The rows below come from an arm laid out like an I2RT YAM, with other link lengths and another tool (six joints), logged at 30 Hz.
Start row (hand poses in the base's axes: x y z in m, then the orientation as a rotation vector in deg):
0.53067, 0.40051, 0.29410, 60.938, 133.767, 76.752
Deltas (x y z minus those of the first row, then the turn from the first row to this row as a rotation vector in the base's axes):
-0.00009, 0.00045, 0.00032, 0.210, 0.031, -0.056
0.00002, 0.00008, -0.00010, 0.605, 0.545, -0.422
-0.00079, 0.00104, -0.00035, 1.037, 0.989, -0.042
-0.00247, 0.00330, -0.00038, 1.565, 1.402, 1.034
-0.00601, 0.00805, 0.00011, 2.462, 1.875, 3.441
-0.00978, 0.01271, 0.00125, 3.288, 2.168, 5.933
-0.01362, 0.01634, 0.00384, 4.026, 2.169, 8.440
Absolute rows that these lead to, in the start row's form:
0.53058, 0.40096, 0.29442, 61.085, 133.652, 76.999
0.53069, 0.40059, 0.29400, 62.046, 133.540, 77.269
0.52988, 0.40155, 0.29375, 62.189, 133.988, 77.871
0.52820, 0.40381, 0.29372, 61.607, 134.957, 78.858
0.52466, 0.40856, 0.29421, 59.765, 136.911, 80.799
0.52089, 0.41322, 0.29535, 57.583, 138.808, 82.712
0.51705, 0.41685, 0.29794, 55.028, 140.506, 84.568

